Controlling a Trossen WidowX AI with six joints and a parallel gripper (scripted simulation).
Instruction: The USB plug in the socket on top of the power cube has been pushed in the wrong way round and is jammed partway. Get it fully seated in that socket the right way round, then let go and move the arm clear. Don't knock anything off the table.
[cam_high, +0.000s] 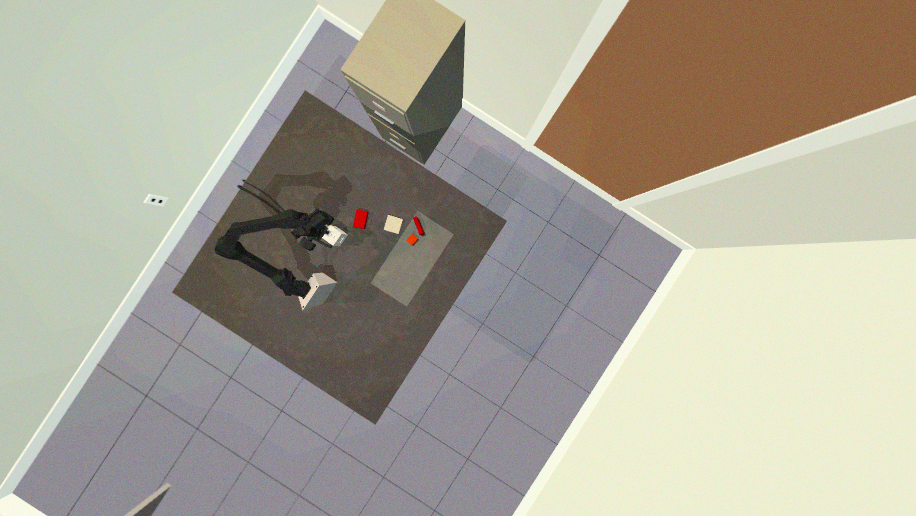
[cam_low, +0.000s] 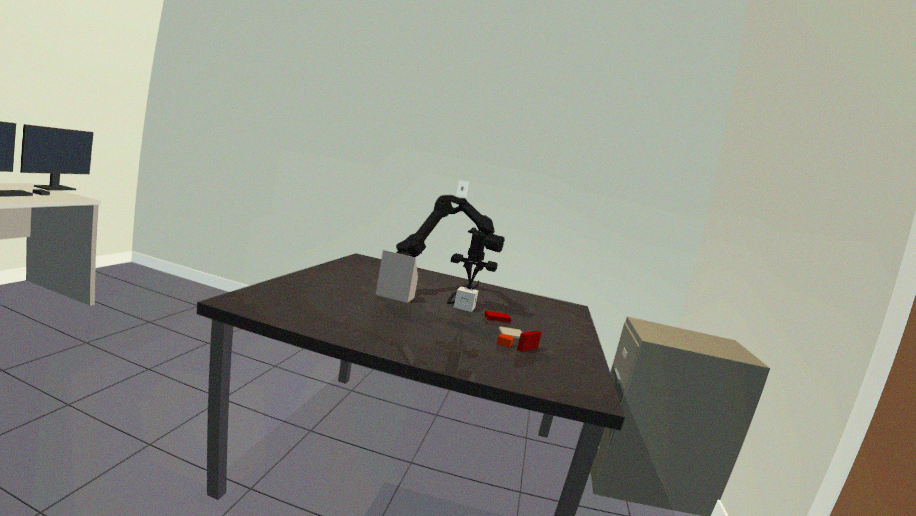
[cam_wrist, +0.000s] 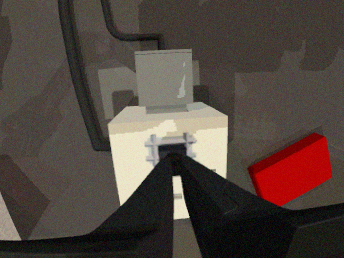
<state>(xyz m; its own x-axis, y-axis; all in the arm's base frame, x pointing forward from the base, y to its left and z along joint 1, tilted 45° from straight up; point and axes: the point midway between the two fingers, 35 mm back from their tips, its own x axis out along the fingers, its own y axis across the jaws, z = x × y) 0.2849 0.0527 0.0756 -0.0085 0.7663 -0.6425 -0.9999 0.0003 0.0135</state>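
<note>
Now: the dark USB plug 2 cm below my gripper tip. From my gripper tip the other things lie so: small orange block 21 cm ahead, 36 cm to the right, 9 cm below; grey framed socket 4 cm below; cream block 22 cm ahead, 23 cm to the right, 10 cm below.
</note>
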